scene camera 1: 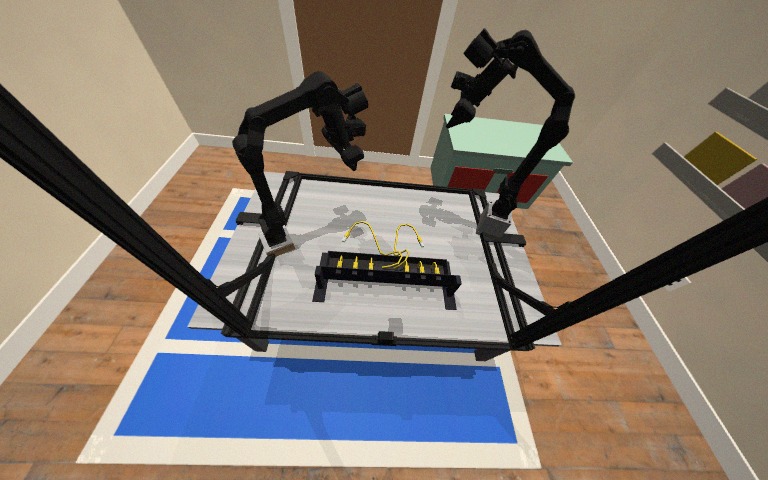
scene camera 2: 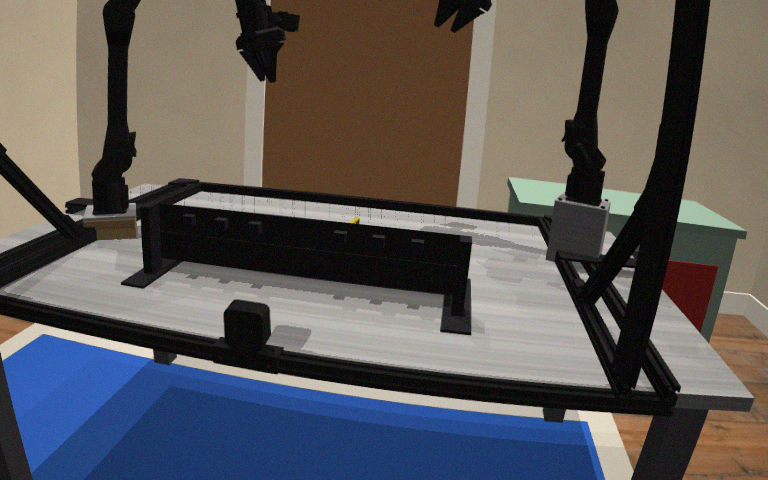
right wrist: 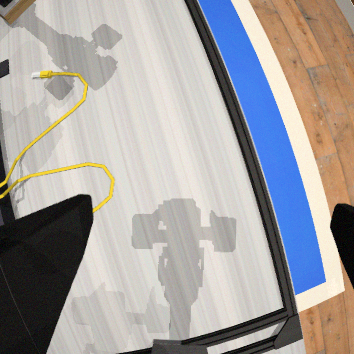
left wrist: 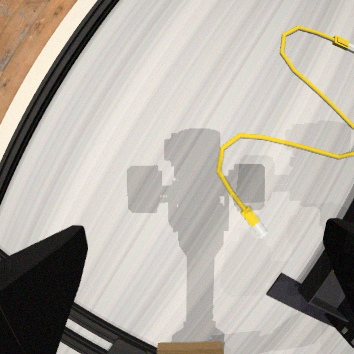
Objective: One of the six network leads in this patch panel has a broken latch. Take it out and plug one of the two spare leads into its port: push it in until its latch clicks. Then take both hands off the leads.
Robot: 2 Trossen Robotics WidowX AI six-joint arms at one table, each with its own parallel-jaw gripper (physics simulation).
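Frame: origin at the left arm's base, x ahead, y left, z up, level; millimetres.
Seen in the pictures: left gripper, between the fingertips: (scene camera 2: pixel 267 81) (left wrist: pixel 209 236); right gripper, between the fingertips: (scene camera 1: pixel 449 121) (scene camera 2: pixel 444 29) (right wrist: pixel 219 212); left arm's base, origin of its link: (scene camera 1: pixel 275 237) (scene camera 2: pixel 110 210); right arm's base, origin of its link: (scene camera 1: pixel 500 212) (scene camera 2: pixel 584 200).
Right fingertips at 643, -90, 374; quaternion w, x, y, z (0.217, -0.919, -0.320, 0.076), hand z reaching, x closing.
Observation:
Offsets run from my right fingertips to a thing's top centre, as dx, dy, dz. "spot": to the spot under its first point.
A black patch panel @[-349, -245, -309] (scene camera 1: pixel 390 275) (scene camera 2: pixel 305 249) stands on two feet on the table. Several yellow leads stand in its ports, three on the left and three on the right in scene camera 1; which latch is broken cannot be told. A spare lead's plug @[-395, +1, -405] (scene camera 1: pixel 345 236) (left wrist: pixel 251 218) (right wrist: pixel 44 74) lies behind the panel at the left, and the other spare's plug @[spot: -134, -168, -409] (scene camera 1: pixel 420 242) (left wrist: pixel 342 42) at the right. My left gripper (scene camera 1: pixel 353 164) (scene camera 2: pixel 270 79) (left wrist: pixel 209 236) is open, empty, high above the table. My right gripper (scene camera 2: pixel 445 27) (right wrist: pixel 219 212) is open, empty and higher still.
The spare leads' cables run together behind the panel. A black rail frame (scene camera 1: pixel 390 185) edges the table, with a black box @[spot: -472, -427, -364] (scene camera 1: pixel 385 337) (scene camera 2: pixel 246 323) on its front rail. A green cabinet (scene camera 1: pixel 498 135) (scene camera 2: pixel 707 217) stands behind at the right.

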